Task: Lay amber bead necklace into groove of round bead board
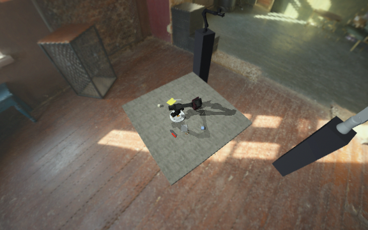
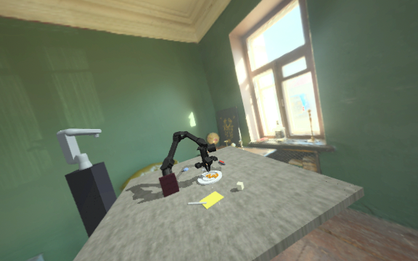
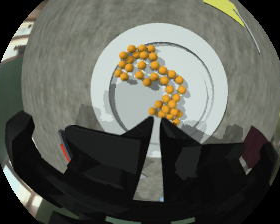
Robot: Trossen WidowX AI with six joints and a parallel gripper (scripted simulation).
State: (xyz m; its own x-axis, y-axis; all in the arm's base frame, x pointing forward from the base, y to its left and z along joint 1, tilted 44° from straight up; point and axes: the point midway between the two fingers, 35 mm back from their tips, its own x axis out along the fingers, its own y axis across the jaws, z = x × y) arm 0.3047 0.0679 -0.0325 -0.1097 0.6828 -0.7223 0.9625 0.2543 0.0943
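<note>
Right now the board is 1 cm behind my gripper tip, 2 cm to the right of it and 4 cm below it. Also, from my gripper tip: red tool 16 cm ahead, 20 cm to the left, 4 cm below; then grey square 19 cm to the left, 4 cm below; then yellow card 5 cm behind, 28 cm to the right, 4 cm below.
</note>
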